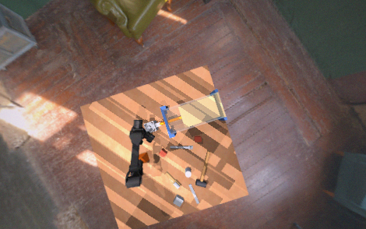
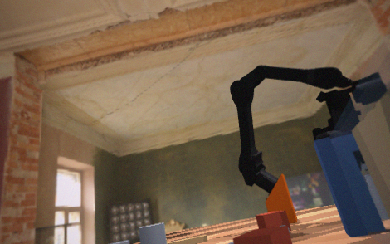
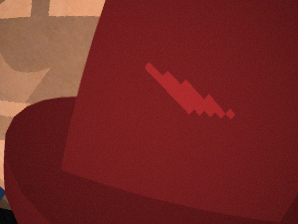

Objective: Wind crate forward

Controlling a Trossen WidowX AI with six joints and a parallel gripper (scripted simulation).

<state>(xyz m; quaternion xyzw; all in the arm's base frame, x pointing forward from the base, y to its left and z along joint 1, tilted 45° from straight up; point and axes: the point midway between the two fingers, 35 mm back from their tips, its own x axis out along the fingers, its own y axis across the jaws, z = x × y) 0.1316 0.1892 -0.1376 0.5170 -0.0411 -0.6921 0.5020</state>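
Now: the grey hand winch 7 cm below my gripper tip, 2 cm to the left of it and 2 cm ahead of it. The rest, counted from my gripper tip: red knob: 5 cm above, 4 cm to the right, 4 cm behind; then winch handle: 2 cm above, 1 cm to the right, 1 cm behind; then clear-panelled guard cubby: 44 cm ahead, 5 cm to the left, 2 cm above.
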